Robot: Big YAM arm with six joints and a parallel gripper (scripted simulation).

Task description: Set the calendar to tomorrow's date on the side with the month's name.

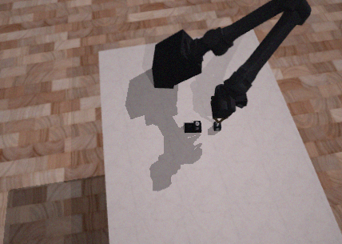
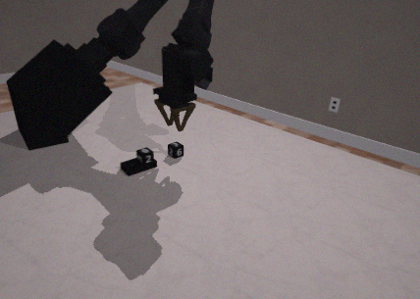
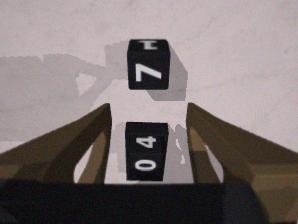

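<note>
Right now my hand is 70 mm above the black digit cube. Also, from my hand: black tray (10 mm behind, 110 mm to the right, 80 mm below).
</note>
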